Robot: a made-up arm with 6 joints.
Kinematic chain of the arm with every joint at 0, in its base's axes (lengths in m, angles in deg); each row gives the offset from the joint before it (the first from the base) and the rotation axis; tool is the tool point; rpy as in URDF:
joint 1: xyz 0 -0.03 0.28 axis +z
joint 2: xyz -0.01 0 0.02 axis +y
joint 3: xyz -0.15 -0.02 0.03 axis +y
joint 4: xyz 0.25 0.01 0.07 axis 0.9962 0 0.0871
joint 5: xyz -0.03 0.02 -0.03 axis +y
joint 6: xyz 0.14 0.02 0.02 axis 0.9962 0 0.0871
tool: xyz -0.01 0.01 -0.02 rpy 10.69 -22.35 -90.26
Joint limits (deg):
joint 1: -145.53..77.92
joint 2: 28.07..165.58
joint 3: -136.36..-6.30
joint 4: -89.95..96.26
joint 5: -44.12..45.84
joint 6: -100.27..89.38
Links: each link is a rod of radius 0.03 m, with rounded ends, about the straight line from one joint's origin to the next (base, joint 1, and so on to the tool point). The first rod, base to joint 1, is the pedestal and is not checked.
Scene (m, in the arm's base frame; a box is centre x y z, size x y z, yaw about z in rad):
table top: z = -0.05
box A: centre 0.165 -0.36 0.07 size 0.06 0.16 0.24 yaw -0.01
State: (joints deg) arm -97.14 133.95 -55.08 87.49 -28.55 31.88
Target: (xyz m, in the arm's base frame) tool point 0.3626 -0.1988 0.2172
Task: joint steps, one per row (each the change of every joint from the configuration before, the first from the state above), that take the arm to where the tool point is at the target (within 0.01 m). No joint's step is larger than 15 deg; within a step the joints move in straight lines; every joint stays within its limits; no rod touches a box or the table.
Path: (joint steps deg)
1: 12.80 -12.25 1.20 -0.84 1.01 -0.30
2: 12.80 -12.26 1.19 -0.85 1.00 -0.31
3: 12.80 -12.25 1.20 -0.84 1.01 -0.30
4: 10.51 7.66 -4.96 -2.09 6.07 -0.45
5: 10.50 7.66 -4.95 -2.09 6.07 -0.44
6: 10.51 7.66 -4.96 -2.09 6.08 -0.45

